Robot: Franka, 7 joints.
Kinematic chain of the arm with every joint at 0, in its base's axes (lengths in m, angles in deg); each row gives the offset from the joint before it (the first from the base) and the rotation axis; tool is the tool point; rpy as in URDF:
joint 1: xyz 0 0 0.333 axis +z
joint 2: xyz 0 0 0 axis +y
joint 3: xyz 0 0 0.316 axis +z
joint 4: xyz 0.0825 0 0 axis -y
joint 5: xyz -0.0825 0 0.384 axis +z
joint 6: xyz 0 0 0 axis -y
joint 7: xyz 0.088 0 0 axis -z
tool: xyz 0 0 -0.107 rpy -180 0 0
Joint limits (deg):
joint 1: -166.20..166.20
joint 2: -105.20..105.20
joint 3: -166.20..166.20
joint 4: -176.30..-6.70
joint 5: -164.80..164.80
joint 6: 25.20..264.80
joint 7: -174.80..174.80
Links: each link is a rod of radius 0.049 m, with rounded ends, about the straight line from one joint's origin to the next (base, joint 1, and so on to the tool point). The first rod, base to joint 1, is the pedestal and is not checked.
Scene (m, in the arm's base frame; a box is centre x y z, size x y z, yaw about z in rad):
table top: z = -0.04
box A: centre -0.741 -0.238 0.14 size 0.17 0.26 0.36 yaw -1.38
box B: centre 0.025 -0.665 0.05 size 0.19 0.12 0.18 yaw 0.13
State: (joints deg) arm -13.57 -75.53 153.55 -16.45 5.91 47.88 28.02
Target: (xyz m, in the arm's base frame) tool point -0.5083 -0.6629 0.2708
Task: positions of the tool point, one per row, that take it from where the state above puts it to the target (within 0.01 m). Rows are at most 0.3 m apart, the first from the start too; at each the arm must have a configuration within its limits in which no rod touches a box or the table.
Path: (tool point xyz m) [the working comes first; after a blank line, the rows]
Joints at the target: 52.57 -94.34 153.48 -6.70 1.09 166.68 28.02
Straight joint move there: touches box A.

1: -0.6940 0.2457 0.3676
2: -0.7211 0.2236 0.4671
3: -0.7313 0.1887 0.5752
4: -0.7207 0.1423 0.6851
5: -0.6881 0.0871 0.7895
6: -0.7642 -0.1192 0.6647
7: -0.7510 -0.3363 0.5325
8: -0.6581 -0.5264 0.3998
9: -0.5083 -0.6629 0.2707

